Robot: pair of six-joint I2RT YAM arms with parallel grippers.
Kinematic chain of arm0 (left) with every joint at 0, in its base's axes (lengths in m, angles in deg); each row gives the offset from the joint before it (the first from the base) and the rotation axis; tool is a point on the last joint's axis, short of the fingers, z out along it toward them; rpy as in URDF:
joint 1: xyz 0 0 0.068 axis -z
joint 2: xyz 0.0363 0.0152 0.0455 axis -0.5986 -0.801 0
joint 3: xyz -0.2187 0.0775 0.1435 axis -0.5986 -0.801 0
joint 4: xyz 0.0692 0.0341 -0.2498 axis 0.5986 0.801 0
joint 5: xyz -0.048 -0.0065 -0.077 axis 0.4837 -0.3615 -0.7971
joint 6: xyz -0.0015 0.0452 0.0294 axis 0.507 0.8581 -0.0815
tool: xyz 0 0 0 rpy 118.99 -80.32 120.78
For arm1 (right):
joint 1: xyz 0 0 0.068 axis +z
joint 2: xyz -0.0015 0.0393 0.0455 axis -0.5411 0.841 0
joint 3: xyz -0.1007 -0.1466 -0.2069 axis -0.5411 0.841 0
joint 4: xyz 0.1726 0.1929 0.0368 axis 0.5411 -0.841 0
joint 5: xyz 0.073 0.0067 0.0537 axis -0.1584 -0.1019 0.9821
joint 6: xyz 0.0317 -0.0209 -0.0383 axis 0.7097 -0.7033 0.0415
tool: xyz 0 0 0 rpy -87.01 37.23 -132.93
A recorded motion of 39 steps. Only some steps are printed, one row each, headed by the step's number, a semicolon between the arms.
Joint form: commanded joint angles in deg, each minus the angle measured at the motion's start. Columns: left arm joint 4, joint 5, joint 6, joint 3, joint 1, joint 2; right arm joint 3, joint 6, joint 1, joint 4, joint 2, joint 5.
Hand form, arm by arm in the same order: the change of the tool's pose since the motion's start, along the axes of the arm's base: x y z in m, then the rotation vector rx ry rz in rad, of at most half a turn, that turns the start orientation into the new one. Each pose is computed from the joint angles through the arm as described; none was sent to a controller.
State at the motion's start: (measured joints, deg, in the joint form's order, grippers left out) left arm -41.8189 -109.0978 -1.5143 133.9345 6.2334 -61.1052; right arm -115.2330 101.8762 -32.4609 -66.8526 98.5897 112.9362
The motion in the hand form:
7: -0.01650 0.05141 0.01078 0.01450 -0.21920 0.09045; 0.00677 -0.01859 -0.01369 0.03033 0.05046 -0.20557
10: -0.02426 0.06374 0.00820 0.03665 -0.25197 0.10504; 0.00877 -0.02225 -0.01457 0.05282 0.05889 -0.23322
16: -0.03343 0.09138 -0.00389 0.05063 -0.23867 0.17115; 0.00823 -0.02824 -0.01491 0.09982 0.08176 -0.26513
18: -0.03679 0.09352 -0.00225 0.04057 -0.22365 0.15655; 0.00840 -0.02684 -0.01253 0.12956 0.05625 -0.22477
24: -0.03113 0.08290 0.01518 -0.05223 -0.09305 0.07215; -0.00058 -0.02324 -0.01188 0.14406 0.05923 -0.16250
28: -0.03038 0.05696 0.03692 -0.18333 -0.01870 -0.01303; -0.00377 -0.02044 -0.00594 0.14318 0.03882 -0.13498
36: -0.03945 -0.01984 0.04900 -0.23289 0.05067 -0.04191; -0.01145 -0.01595 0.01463 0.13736 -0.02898 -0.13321
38: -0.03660 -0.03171 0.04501 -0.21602 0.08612 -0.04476; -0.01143 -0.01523 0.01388 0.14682 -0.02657 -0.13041
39: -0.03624 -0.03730 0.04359 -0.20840 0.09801 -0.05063; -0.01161 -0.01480 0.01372 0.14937 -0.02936 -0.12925
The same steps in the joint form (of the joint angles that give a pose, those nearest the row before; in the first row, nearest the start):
7: -4.69 4.85 8.24 -10.76 -4.05 11.61; 3.35 5.67 -6.30 3.26 -0.29 -3.24
10: -4.63 5.87 10.24 -13.87 -4.79 14.70; 3.59 6.99 -7.68 3.99 0.01 -2.64
16: -5.36 6.55 9.70 -20.37 -7.82 19.92; 3.63 8.83 -10.31 3.71 0.10 -0.43
18: -4.46 5.27 9.21 -20.60 -7.93 20.85; 3.80 8.96 -10.32 5.19 -0.16 2.42
24: -1.32 -2.80 2.86 -15.00 -7.76 18.36; 3.77 7.20 -10.14 2.61 -1.58 5.65
28: -5.24 -7.64 -5.39 -9.96 -4.48 15.16; 2.75 6.72 -9.37 2.08 -2.04 6.27
36: -8.17 -0.41 -13.48 0.63 6.41 5.01; -0.63 8.11 -7.69 2.29 -3.26 4.75
38: -6.88 -0.22 -14.54 2.96 7.27 2.42; -0.30 8.75 -7.43 2.72 -3.42 4.97
39: -6.29 -0.21 -14.78 4.02 7.76 1.33; -0.11 9.01 -7.25 3.06 -3.58 4.95

